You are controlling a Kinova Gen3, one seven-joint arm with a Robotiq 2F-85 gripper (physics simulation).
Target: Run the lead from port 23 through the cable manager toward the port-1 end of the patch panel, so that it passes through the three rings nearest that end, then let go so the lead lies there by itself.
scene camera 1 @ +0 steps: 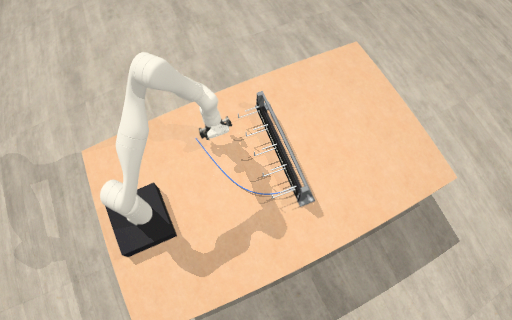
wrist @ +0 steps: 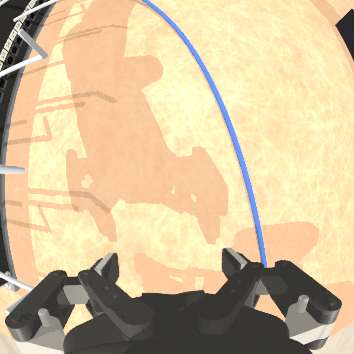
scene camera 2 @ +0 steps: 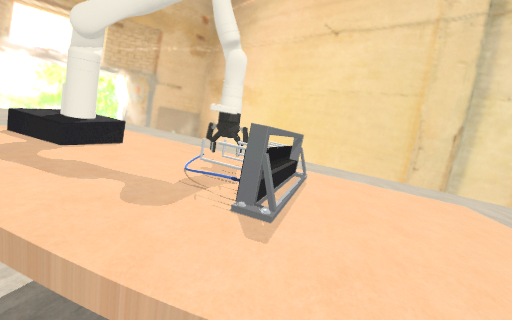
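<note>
The blue lead [scene camera 1: 220,169] [scene camera 2: 212,174] [wrist: 227,120] runs from the patch panel's near end in a wide curve in front of the rings. Its free end lies left of the gripper in scene camera 1; in the wrist view it disappears behind the right-hand finger linkage. The patch panel [scene camera 1: 281,145] [scene camera 2: 280,169] carries several thin white wire rings, one near the far end [scene camera 1: 248,113] and one nearest the lead's plug [scene camera 2: 220,162]. Whether the lead passes through that last ring is unclear. My gripper [scene camera 1: 216,128] [scene camera 2: 226,149] [wrist: 169,262] is open and empty, pointing down above the table, between lead and rings.
The panel's grey stand [scene camera 1: 306,196] [scene camera 2: 251,160] rises from the wooden table [scene camera 1: 370,150] [scene camera 2: 350,250]. The black robot base [scene camera 1: 150,240] [scene camera 2: 35,127] stands at the opposite side. In the wrist view, white ring wires [wrist: 12,170] reach in from the left edge.
</note>
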